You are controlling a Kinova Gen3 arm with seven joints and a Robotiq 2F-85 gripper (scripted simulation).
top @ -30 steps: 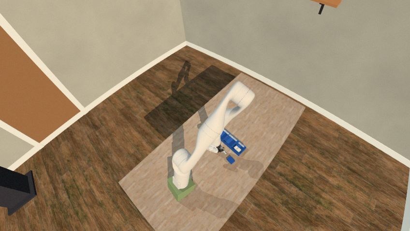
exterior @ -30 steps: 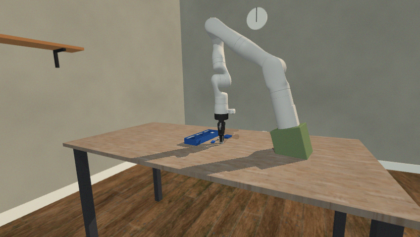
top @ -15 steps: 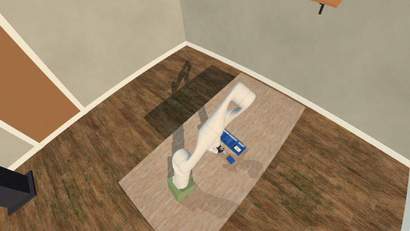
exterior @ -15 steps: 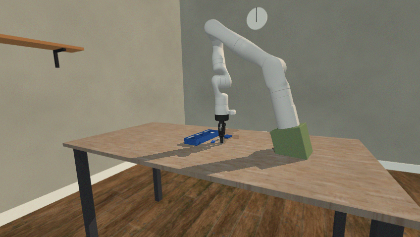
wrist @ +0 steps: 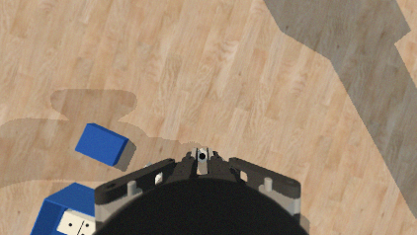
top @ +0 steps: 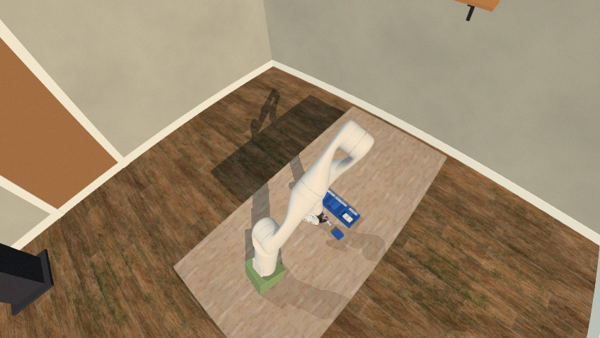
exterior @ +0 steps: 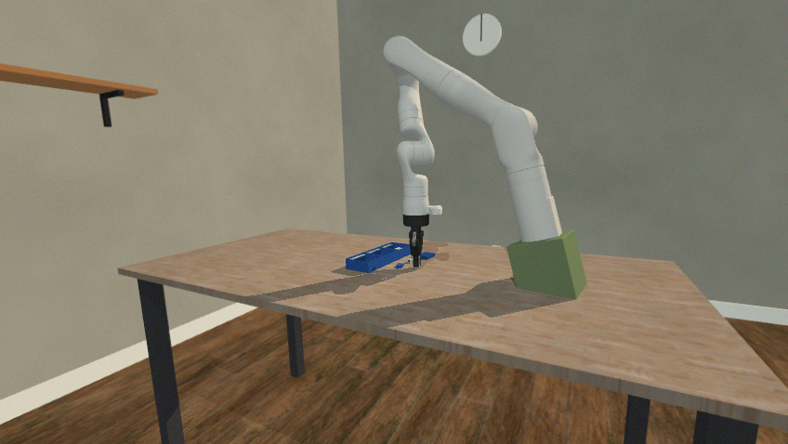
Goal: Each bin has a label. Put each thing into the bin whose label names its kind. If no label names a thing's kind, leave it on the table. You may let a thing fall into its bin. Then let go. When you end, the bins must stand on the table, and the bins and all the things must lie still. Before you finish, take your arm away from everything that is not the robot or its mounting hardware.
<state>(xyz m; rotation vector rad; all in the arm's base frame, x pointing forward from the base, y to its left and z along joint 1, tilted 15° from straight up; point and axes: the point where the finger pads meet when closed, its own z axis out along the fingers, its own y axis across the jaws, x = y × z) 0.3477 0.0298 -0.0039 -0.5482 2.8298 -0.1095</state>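
Now: the flat blue block 130 mm to the right of my hand, 30 mm ahead of it and 20 mm below it. From my hand the other things lie so: grey ring: 20 mm below; white tile: 130 mm ahead, 110 mm to the right, 10 mm below.
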